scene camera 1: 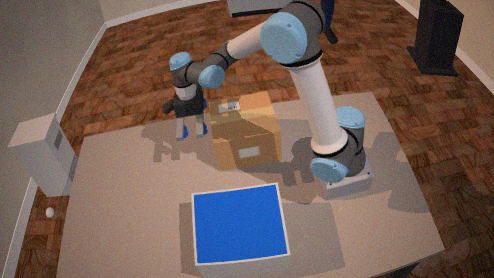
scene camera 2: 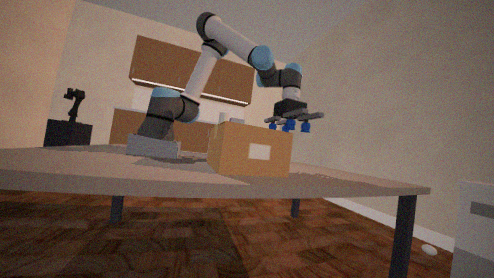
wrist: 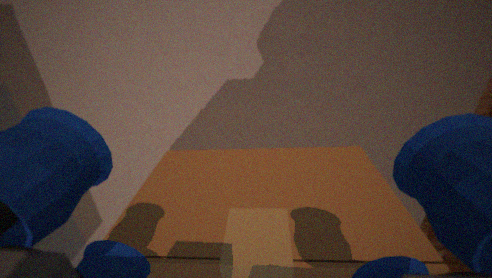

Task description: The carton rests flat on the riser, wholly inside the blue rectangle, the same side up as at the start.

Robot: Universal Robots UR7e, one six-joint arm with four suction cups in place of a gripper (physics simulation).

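Observation:
A brown carton [scene camera 1: 267,142] [scene camera 2: 230,155] [wrist: 260,180] stands flat on the table, with tape and a barcode label on top. The riser [scene camera 1: 245,266] is a white box nearer the viewer in scene camera 1; its top bears the blue rectangle [scene camera 1: 240,222], with nothing on it. My gripper [scene camera 1: 193,131] [scene camera 2: 288,126] [wrist: 252,215] is open, holding nothing, its four blue cups pointing down. It hangs near the carton's end away from the robot base, around the height of the carton's top. No contact shows. The riser does not show in scene camera 2.
The robot base [scene camera 1: 348,185] [scene camera 2: 152,146] stands on the table [scene camera 1: 115,200] [scene camera 2: 350,185] on the carton's other side. A grey cabinet [scene camera 1: 47,155] [scene camera 2: 475,235] stands on the floor. A dark pedestal [scene camera 1: 440,40] [scene camera 2: 68,134] stands beyond the table.

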